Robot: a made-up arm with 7 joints.
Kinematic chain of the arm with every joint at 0, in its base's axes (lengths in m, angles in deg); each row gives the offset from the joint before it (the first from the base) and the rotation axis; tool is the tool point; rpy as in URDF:
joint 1: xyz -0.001 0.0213 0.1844 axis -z
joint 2: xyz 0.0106 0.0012 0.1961 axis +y
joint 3: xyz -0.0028 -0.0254 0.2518 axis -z
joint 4: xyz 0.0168 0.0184 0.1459 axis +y
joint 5: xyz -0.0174 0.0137 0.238 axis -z
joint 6: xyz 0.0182 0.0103 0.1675 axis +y
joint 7: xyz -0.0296 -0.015 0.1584 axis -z
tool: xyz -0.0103 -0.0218 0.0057 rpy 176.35 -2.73 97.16
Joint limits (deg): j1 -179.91..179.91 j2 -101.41..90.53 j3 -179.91..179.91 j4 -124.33..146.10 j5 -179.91..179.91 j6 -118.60..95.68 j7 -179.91..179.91
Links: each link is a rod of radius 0.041 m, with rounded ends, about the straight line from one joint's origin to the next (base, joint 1, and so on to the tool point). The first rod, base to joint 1, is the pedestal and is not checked.
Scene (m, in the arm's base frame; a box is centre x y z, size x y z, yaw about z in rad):
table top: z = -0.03
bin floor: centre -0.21 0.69 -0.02 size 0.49 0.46 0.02 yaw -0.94
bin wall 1: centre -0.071 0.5 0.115 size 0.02 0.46 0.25 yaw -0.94
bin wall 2: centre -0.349 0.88 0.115 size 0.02 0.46 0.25 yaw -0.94
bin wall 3: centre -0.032 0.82 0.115 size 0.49 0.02 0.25 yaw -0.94
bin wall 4: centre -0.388 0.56 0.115 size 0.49 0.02 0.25 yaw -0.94
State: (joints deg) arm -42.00 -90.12 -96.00 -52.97 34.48 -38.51 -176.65
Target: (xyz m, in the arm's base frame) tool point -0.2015 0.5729 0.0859
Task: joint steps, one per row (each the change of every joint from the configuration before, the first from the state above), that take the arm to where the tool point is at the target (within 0.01 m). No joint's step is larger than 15 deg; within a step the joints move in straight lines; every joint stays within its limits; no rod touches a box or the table.
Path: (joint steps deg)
1: -7.03 13.73 -7.63 -3.19 -0.85 1.54 0.32
2: -7.04 13.72 -7.63 -3.20 -0.85 1.54 0.31
3: -7.03 13.73 -7.62 -3.19 -0.85 1.54 0.32
4: -7.04 13.73 -7.63 -3.19 -0.84 1.54 0.31
5: -7.03 13.72 -7.63 -3.19 -0.85 1.54 0.32
6: -7.04 13.73 -7.63 -3.20 -0.85 1.54 0.31
7: -7.03 13.73 -7.63 -3.19 -0.85 1.54 0.32
8: -7.04 13.72 -7.63 -3.19 -0.85 1.54 0.31
9: -7.03 13.73 -7.62 -3.19 -0.85 1.54 0.32
10: -7.04 13.73 -7.63 -3.20 -0.85 1.54 0.31
11: -7.03 13.72 -7.63 -3.19 -0.84 1.54 0.32

